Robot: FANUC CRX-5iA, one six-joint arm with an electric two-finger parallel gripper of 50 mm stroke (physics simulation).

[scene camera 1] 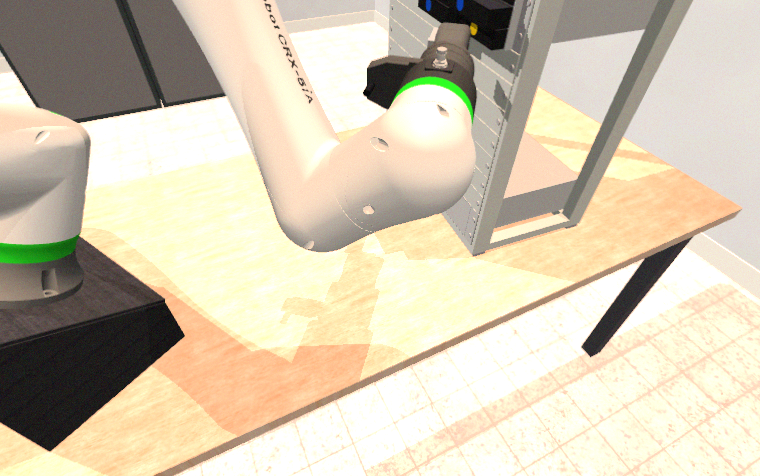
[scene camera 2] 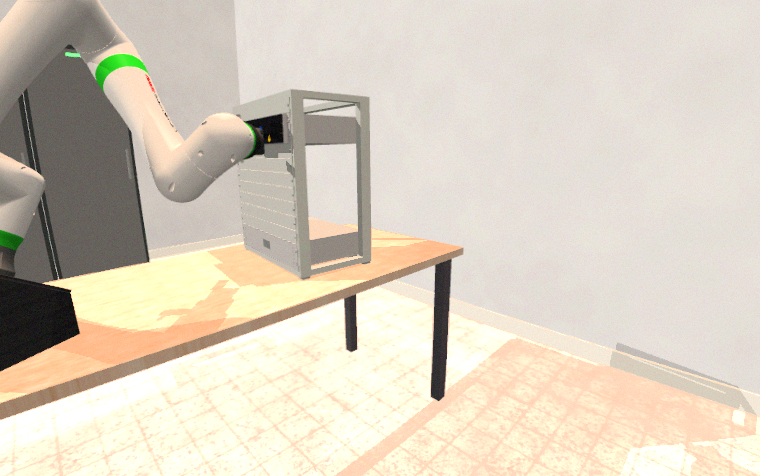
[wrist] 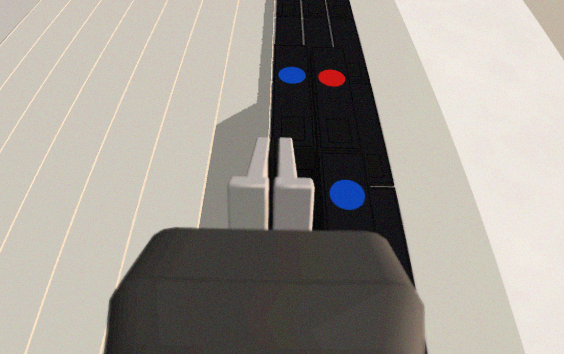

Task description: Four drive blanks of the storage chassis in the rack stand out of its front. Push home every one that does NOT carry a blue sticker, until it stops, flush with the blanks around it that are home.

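Frame: origin at the arm's base, x ahead, y left, z up, level; metres.
Seen in the pictures: gripper, fingertip midpoint: (scene camera 1: 440, 33) (wrist: 273, 160); arm's base, origin of the base link: (scene camera 1: 18, 280).
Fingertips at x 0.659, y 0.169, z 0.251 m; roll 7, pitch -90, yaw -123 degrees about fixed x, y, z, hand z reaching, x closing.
Offsets run from my fingertips to a thing's top centre. "*": to the spot under its first point. Level surfaces: height alone.
The black storage chassis (scene camera 1: 496, 17) (scene camera 2: 276, 124) (wrist: 289, 31) sits high in the rack. In the wrist view, a blank with a blue sticker (wrist: 292, 75) is beside a blank with a red sticker (wrist: 331, 78); another blue-stickered blank (wrist: 347, 194) is nearer, right of the fingers. A yellow sticker @(dx +0.047, dy -0.015, dz +0.020 m) (scene camera 1: 473, 28) (scene camera 2: 269, 137) shows on a blank beside the gripper body in the scene views; it does not show in the wrist view. My gripper (wrist: 273, 160) is shut and empty, its tips over the chassis's left edge in the wrist view. Contact and how far each blank stands out cannot be told.
The grey rack @(* dx +0.114, dy -0.093, dz -0.094 m) (scene camera 1: 518, 112) (scene camera 2: 298, 185) stands on the wooden table @(dz -0.435 m) (scene camera 1: 426, 313) (scene camera 2: 185, 330). Grey blank panels (wrist: 125, 110) lie beside the chassis. The robot's dark pedestal (scene camera 1: 84, 347) (scene camera 2: 36, 325) is at the left; dark cabinets (scene camera 1: 185, 50) (scene camera 2: 92, 162) stand behind.
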